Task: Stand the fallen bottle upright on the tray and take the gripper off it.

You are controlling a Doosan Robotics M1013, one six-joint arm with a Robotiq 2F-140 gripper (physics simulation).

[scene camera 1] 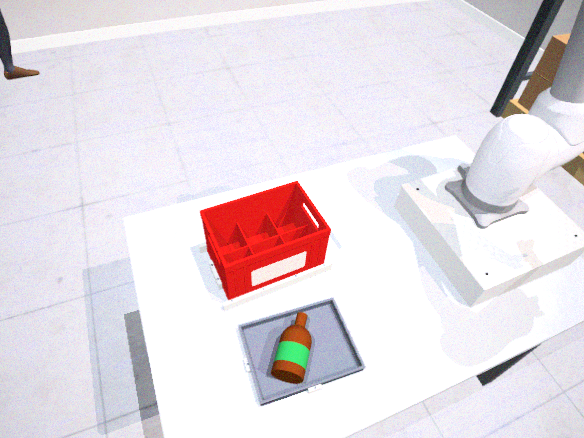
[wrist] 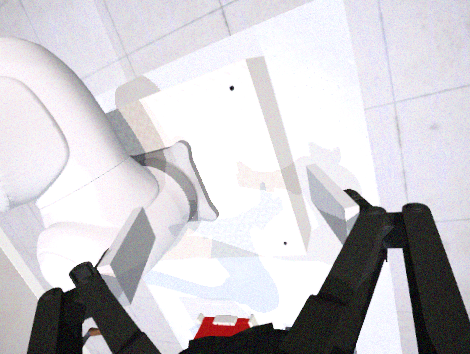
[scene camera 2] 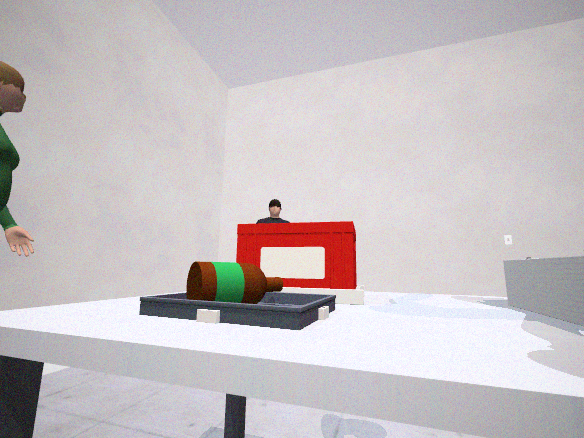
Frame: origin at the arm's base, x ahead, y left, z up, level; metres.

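Seen in the pictures: gripper, between the fingertips: (wrist: 227, 203); arm's base, origin of its link: (scene camera 1: 485, 198) (wrist: 169, 186).
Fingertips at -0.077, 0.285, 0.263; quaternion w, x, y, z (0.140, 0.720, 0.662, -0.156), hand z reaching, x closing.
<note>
Pixels of each thing's top centre, then the offset from my fingertips to it, as dx, dy, dz.
- brown bottle, centre of its top: (scene camera 2: 241, 262) (scene camera 1: 295, 337) +0.763, -0.101, -0.291
- grey tray, centre of its top: (scene camera 2: 247, 295) (scene camera 1: 300, 345) +0.750, -0.099, -0.344
- red crate, centre of its top: (scene camera 1: 264, 219) (scene camera 2: 301, 228) +0.740, -0.374, -0.195
A brown bottle (scene camera 1: 295, 347) (scene camera 2: 230, 282) with a green label lies on its side in the grey tray (scene camera 1: 345, 327) (scene camera 2: 260, 313). In scene camera 1 its neck points toward the red crate and its base toward the tray's front edge. My gripper (wrist: 227, 203) is open and empty, its two pads wide apart. In the wrist view it hangs high over the arm's base block and the table. The gripper does not show in either scene view, and the bottle does not show in the wrist view.
A red crate (scene camera 1: 277, 267) (scene camera 2: 295, 227) (wrist: 222, 327) with dividers stands behind the tray. The arm's white base block (scene camera 1: 450, 250) (wrist: 200, 110) is on the right of the table in scene camera 1. People (scene camera 2: 7, 160) (scene camera 2: 274, 210) stand beyond the table.
</note>
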